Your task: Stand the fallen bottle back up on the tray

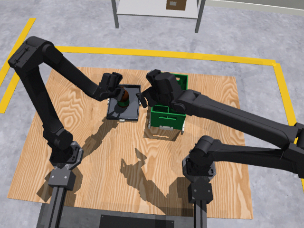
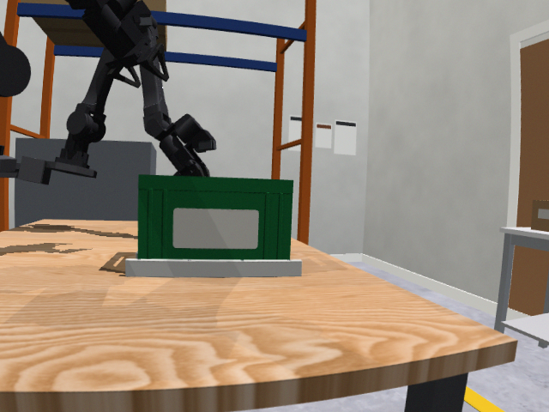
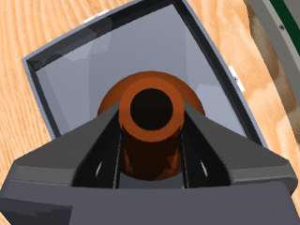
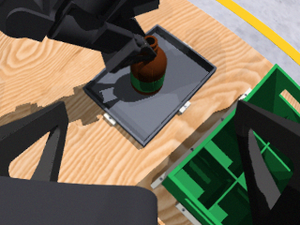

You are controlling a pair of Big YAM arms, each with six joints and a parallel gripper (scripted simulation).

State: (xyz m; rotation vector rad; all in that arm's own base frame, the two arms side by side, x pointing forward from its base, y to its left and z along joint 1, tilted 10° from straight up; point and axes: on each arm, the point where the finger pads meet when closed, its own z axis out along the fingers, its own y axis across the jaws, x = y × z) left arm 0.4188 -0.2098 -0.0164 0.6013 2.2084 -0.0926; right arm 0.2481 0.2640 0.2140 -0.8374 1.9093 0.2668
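Right now my left hand is 120 mm above the tray and 10 mm short of it. Also, from my left hand: green crate 280 mm to the right, 50 mm below, 10 mm behind.
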